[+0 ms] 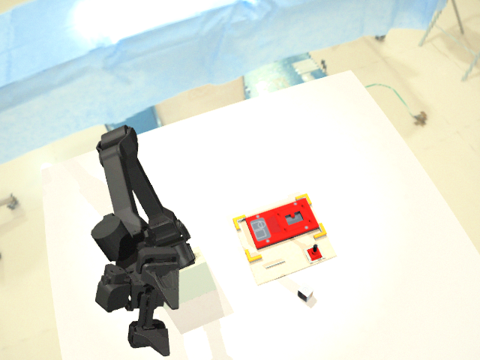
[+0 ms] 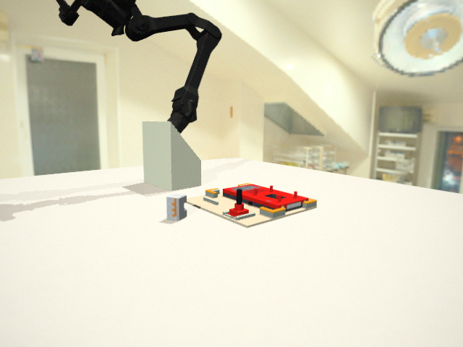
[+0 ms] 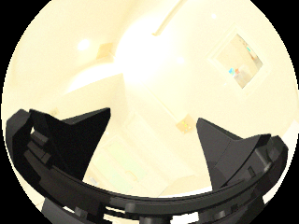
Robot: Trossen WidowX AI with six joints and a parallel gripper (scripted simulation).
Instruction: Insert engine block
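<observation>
The engine block lies 31 cm ahead of my gripper tip, 15 cm to the left of it and 54 cm below it. Also, from my gripper tip: black post 39 cm ahead, 24 cm to the left, 53 cm below.
</observation>
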